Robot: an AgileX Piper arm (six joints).
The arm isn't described. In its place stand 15 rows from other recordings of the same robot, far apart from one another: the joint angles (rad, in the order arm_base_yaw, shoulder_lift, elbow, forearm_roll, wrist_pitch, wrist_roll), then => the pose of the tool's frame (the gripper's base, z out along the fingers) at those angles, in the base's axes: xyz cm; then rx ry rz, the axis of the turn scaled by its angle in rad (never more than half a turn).
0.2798 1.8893 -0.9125 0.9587 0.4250 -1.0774 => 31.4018, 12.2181, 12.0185, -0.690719, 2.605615, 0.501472
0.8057 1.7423 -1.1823 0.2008 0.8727 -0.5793 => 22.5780, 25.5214, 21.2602, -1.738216, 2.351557, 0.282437
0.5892 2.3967 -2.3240 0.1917 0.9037 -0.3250 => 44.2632, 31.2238, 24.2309, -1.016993, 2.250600, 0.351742
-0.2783 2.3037 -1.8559 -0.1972 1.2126 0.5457 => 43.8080, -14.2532, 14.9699, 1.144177, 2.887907, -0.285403
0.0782 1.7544 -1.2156 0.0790 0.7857 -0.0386 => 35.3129, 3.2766, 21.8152, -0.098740, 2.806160, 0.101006
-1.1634 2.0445 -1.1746 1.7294 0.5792 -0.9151 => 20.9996, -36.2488, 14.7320, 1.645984, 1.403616, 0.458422
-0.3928 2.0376 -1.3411 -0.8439 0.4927 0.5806 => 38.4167, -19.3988, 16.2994, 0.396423, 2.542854, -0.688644
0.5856 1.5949 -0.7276 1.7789 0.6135 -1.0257 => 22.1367, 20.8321, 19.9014, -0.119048, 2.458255, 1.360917
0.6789 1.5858 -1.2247 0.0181 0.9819 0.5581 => 24.6935, 20.0998, 27.1621, -0.162880, 2.876272, 0.284817
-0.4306 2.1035 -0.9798 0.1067 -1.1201 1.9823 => 37.2186, -18.0562, 14.9415, 1.547630, 0.460087, 1.199770
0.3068 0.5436 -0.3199 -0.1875 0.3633 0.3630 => 10.6335, 2.7364, 24.6723, -0.082566, 2.070360, 0.236089
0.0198 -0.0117 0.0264 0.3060 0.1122 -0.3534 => 5.6486, 0.4189, 19.5261, -0.081513, 1.603232, 0.004275
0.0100 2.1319 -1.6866 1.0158 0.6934 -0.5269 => 47.9803, 5.4234, 22.1022, 0.125254, 2.338509, 0.857479
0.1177 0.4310 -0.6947 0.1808 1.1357 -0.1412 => 4.9295, 2.0771, 31.9861, -0.293305, 2.328177, 0.218613
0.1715 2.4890 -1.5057 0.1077 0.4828 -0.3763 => 43.1952, 7.9424, -0.7446, -0.667231, 2.867768, 0.057727
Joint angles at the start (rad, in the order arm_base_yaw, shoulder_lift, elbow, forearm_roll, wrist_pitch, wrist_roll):
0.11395 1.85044 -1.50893 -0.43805 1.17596 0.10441
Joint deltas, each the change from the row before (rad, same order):
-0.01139 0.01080 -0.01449 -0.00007 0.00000 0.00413
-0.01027 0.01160 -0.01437 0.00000 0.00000 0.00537
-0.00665 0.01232 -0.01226 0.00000 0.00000 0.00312
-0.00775 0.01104 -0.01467 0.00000 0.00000 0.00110
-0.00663 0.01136 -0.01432 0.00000 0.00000 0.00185
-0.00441 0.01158 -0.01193 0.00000 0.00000 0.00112
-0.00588 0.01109 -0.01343 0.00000 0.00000 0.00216
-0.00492 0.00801 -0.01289 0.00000 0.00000 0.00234
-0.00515 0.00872 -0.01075 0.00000 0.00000 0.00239
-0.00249 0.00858 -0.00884 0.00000 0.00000 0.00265
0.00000 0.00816 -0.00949 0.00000 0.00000 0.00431
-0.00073 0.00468 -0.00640 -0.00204 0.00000 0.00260
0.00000 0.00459 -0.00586 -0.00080 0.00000 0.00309
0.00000 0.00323 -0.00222 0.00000 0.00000 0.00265
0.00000 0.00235 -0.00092 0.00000 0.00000 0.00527
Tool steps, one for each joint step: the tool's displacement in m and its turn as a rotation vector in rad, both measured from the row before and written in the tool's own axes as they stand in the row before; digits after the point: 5 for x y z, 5 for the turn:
-0.00246 -0.00389 0.00242 0.00201 0.00113 0.01586
-0.00256 -0.00336 0.00263 0.00176 0.00153 0.01575
-0.00248 -0.00174 0.00288 0.00105 0.00269 0.00911
-0.00270 -0.00258 0.00207 0.00145 -0.00027 0.00953
-0.00271 -0.00209 0.00215 0.00125 -0.00010 0.00900
-0.00244 -0.00100 0.00246 0.00075 0.00142 0.00524
-0.00254 -0.00177 0.00220 0.00111 0.00017 0.00839
-0.00230 -0.00185 0.00102 0.00109 -0.00255 0.00869
-0.00197 -0.00160 0.00182 0.00101 0.00016 0.00783
-0.00178 -0.00043 0.00180 0.00046 0.00074 0.00500
-0.00199 0.00039 0.00113 0.00006 -0.00122 0.00483
-0.00127 -0.00031 0.00056 0.00207 -0.00155 0.00315
-0.00120 0.00011 0.00053 0.00078 -0.00127 0.00328
-0.00052 0.00032 0.00079 -0.00003 0.00093 0.00225
-0.00026 0.00030 0.00073 -0.00004 0.00131 0.00471

